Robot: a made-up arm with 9 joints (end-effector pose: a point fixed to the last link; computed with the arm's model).
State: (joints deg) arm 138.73 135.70 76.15 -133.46 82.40 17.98 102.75 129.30 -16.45
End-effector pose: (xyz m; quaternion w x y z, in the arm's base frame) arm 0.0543 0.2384 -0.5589 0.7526 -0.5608 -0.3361 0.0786
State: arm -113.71 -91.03 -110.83 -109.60 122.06 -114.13 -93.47 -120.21 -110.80
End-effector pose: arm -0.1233 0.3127 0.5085 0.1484 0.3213 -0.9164 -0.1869
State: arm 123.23 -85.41 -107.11 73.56 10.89 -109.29 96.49 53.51 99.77
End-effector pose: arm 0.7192 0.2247 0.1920 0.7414 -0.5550 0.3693 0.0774
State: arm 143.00 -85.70 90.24 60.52 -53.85 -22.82 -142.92 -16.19 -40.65
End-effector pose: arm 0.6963 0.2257 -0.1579 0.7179 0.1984 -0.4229 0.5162
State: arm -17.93 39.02 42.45 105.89 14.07 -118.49 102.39 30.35 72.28
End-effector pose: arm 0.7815 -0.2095 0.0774 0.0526 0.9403 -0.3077 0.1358
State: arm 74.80 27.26 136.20 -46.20 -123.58 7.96 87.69 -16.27 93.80
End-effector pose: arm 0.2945 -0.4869 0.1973 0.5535 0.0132 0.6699 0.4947
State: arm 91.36 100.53 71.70 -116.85 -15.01 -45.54 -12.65 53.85 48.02
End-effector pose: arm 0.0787 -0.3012 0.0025 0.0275 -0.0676 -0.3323 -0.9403
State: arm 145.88 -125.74 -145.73 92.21 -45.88 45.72 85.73 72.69 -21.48
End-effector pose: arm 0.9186 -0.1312 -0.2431 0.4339 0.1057 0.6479 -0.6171
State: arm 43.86 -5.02 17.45 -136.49 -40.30 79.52 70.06 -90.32 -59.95
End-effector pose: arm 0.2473 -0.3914 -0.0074 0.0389 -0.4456 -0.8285 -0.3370
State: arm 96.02 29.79 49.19 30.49 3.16 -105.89 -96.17 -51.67 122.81
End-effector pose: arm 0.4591 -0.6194 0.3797 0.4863 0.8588 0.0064 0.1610
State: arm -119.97 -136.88 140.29 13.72 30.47 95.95 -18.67 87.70 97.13
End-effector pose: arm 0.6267 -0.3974 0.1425 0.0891 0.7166 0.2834 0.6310
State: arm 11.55 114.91 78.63 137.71 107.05 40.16 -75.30 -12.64 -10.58
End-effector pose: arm 0.6197 -0.6820 0.2360 0.1356 -0.7872 0.3416 -0.4952
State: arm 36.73 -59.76 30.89 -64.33 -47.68 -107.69 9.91 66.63 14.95
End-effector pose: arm 0.0196 -0.1034 0.2329 0.5882 -0.5284 -0.4983 -0.3558
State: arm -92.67 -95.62 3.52 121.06 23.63 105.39 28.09 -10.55 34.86
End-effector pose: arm 0.7702 -0.2581 0.0129 0.1897 0.4360 -0.5325 0.7002
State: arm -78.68 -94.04 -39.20 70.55 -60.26 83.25 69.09 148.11 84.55
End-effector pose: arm 0.7645 0.1674 0.5997 0.8700 0.4335 0.1642 -0.1682
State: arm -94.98 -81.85 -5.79 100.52 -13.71 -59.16 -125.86 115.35 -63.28
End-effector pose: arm 0.8000 -0.0119 0.3522 0.5108 0.7520 -0.3962 0.1286
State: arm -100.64 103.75 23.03 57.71 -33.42 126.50 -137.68 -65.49 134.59
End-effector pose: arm 0.4967 -0.0334 -0.1044 0.7339 -0.3122 -0.4280 0.4251
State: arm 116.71 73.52 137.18 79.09 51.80 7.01 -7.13 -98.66 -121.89
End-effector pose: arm 0.7224 0.0264 0.1059 0.8668 0.3074 -0.3865 -0.0686
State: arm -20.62 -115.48 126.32 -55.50 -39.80 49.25 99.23 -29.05 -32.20
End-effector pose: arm 0.1277 -0.1915 0.1317 0.3770 0.8061 0.2385 -0.3888
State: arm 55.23 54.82 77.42 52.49 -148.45 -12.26 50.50 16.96 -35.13
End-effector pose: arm 0.8725 -0.0813 0.2583 0.3156 0.1656 0.9112 0.2065
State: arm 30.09 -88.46 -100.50 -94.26 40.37 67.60 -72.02 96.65 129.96
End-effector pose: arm -0.2678 -0.0120 0.1472 0.0641 -0.7494 0.5637 0.3413
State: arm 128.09 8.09 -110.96 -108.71 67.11 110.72 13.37 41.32 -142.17
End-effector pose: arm -0.0984 -0.1882 -0.1469 0.4717 -0.3113 0.8141 0.1334
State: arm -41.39 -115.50 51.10 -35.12 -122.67 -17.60 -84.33 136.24 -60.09
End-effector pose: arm 0.2258 -0.0343 0.6700 0.0869 -0.1251 -0.9596 -0.2364
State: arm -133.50 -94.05 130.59 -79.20 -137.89 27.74 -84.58 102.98 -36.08
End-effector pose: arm -0.1023 0.3275 0.2676 0.3532 -0.0704 0.8768 0.3186
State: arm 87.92 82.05 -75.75 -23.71 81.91 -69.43 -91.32 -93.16 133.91
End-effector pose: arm -0.0529 -0.2077 -0.5928 0.7770 -0.5290 -0.2656 0.2143
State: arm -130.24 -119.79 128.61 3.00 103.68 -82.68 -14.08 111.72 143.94
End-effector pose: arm 0.5142 -0.1022 0.2873 0.4994 -0.4246 -0.6463 0.3906
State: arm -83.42 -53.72 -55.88 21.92 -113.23 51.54 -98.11 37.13 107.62
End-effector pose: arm 0.7614 0.2701 -0.3517 0.4262 -0.4302 -0.7698 -0.2017
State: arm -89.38 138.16 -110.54 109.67 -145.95 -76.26 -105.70 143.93 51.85
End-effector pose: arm 0.9240 0.0091 -0.3172 0.2537 -0.2340 0.9209 -0.1811
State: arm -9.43 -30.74 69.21 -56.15 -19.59 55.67 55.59 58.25 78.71
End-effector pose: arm 0.0093 -0.3598 0.5608 0.6616 0.5702 0.1442 0.4651
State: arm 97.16 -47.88 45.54 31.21 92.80 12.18 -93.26 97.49 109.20
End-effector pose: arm 0.7341 -0.7095 -0.1139 0.2562 0.5271 -0.3213 0.7439
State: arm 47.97 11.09 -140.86 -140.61 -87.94 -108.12 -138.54 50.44 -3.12
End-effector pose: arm 0.0974 -0.1003 0.3573 0.3185 0.4872 0.7686 -0.2656
